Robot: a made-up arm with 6 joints. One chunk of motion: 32 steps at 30 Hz.
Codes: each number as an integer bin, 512 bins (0 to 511) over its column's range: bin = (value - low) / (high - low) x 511, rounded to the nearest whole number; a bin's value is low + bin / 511 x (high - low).
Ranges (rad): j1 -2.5..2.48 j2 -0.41..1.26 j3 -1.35..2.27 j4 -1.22..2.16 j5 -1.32..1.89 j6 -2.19..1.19
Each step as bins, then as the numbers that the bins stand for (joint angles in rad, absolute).
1 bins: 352 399 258 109 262 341
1 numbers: 0.9305 0.8940 0.4777 -0.4990 0.3258 0.0655
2 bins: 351 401 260 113 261 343
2 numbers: 0.9207 0.9005 0.4919 -0.4726 0.3195 0.0788
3 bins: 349 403 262 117 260 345
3 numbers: 0.9012 0.9070 0.5060 -0.4461 0.3133 0.0920
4 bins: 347 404 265 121 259 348
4 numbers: 0.8817 0.9103 0.5273 -0.4196 0.3070 0.1118
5 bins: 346 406 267 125 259 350
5 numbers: 0.8720 0.9168 0.5415 -0.3932 0.3070 0.1251
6 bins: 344 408 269 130 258 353
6 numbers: 0.8525 0.9234 0.5556 -0.3601 0.3007 0.1449
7 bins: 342 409 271 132 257 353
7 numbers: 0.8330 0.9267 0.5698 -0.3469 0.2944 0.1449
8 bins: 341 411 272 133 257 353
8 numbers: 0.8232 0.9332 0.5769 -0.3403 0.2944 0.1449
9 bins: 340 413 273 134 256 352
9 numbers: 0.8135 0.9397 0.5840 -0.3337 0.2881 0.1383
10 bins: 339 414 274 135 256 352
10 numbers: 0.8038 0.9430 0.5911 -0.3270 0.2881 0.1383
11 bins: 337 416 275 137 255 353
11 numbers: 0.7843 0.9495 0.5981 -0.3138 0.2819 0.1449
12 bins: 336 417 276 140 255 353
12 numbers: 0.7745 0.9528 0.6052 -0.2940 0.2819 0.1449
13 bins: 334 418 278 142 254 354
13 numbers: 0.7550 0.9561 0.6194 -0.2807 0.2756 0.1515
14 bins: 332 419 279 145 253 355
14 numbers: 0.7355 0.9593 0.6265 -0.2609 0.2693 0.1581
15 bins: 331 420 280 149 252 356
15 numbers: 0.7258 0.9626 0.6336 -0.2344 0.2630 0.1648
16 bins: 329 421 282 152 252 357
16 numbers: 0.7063 0.9659 0.6477 -0.2146 0.2630 0.1714
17 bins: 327 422 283 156 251 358
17 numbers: 0.6868 0.9691 0.6548 -0.1881 0.2567 0.1780
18 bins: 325 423 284 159 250 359
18 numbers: 0.6673 0.9724 0.6619 -0.1683 0.2505 0.1846
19 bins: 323 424 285 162 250 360
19 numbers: 0.6478 0.9757 0.6690 -0.1485 0.2505 0.1912
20 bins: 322 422 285 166 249 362
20 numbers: 0.6381 0.9691 0.6690 -0.1220 0.2442 0.2044
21 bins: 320 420 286 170 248 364
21 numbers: 0.6186 0.9626 0.6761 -0.0955 0.2379 0.2177
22 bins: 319 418 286 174 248 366
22 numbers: 0.6088 0.9561 0.6761 -0.0691 0.2379 0.2309
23 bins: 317 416 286 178 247 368
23 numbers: 0.5894 0.9495 0.6761 -0.0426 0.2316 0.2441
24 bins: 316 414 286 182 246 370
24 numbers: 0.5796 0.9430 0.6761 -0.0162 0.2253 0.2574
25 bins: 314 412 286 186 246 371
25 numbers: 0.5601 0.9365 0.6761 0.0103 0.2253 0.2640
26 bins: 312 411 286 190 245 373
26 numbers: 0.5406 0.9332 0.6761 0.0368 0.2190 0.2772
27 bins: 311 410 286 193 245 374
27 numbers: 0.5309 0.9299 0.6761 0.0566 0.2190 0.2838
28 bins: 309 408 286 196 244 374
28 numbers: 0.5114 0.9234 0.6761 0.0764 0.2128 0.2838
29 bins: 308 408 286 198 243 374
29 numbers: 0.5016 0.9234 0.6761 0.0897 0.2065 0.2838
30 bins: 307 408 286 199 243 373
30 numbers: 0.4919 0.9234 0.6761 0.0963 0.2065 0.2772
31 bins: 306 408 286 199 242 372
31 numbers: 0.4822 0.9234 0.6761 0.0963 0.2002 0.2706
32 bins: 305 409 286 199 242 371
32 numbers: 0.4724 0.9267 0.6761 0.0963 0.2002 0.2640
